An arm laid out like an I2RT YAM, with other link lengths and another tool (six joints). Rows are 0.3 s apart.
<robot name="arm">
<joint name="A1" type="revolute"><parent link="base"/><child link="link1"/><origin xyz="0 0 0.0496" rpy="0 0 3.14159"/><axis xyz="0 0 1"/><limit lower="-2.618" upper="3.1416"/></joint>
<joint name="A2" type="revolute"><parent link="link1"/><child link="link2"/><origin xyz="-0.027 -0.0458 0.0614" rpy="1.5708 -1.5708 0"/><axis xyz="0 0 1"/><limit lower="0" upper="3.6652"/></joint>
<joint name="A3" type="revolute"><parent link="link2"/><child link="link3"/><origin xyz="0 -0.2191 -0.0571" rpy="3.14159 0 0"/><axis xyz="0 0 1"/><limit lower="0" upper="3.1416"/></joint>
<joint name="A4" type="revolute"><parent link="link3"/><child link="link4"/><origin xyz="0.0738 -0.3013 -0.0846"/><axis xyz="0 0 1"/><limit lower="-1.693" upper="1.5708"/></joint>
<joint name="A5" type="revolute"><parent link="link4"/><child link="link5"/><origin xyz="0.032 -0.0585 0.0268" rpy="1.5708 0 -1.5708"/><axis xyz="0 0 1"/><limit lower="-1.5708" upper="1.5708"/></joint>
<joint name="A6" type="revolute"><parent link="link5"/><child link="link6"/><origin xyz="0.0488 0 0.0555" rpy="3.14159 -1.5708 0"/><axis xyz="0 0 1"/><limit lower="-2.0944" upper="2.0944"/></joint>
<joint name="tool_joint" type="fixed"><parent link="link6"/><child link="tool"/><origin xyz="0.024 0.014 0.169" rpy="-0.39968 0 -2.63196"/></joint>
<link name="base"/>
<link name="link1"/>
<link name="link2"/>
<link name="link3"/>
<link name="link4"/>
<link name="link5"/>
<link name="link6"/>
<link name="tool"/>
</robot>
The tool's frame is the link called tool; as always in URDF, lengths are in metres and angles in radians.
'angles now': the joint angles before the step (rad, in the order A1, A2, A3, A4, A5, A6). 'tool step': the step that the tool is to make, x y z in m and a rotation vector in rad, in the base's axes. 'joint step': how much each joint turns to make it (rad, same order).
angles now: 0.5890 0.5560 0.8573 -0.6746 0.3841 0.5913
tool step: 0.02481 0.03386 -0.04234 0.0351 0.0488 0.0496
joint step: -0.0019 0.1139 -0.0803 0.1612 -0.0690 0.0346
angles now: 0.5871 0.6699 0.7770 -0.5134 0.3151 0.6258
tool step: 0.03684 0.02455 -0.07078 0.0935 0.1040 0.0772
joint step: -0.1212 0.1736 -0.1091 0.2318 -0.2358 0.0388
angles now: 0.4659 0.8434 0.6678 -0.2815 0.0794 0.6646
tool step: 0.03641 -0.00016 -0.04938 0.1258 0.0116 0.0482
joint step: -0.1448 0.1656 -0.1068 0.3111 -0.2259 0.0276
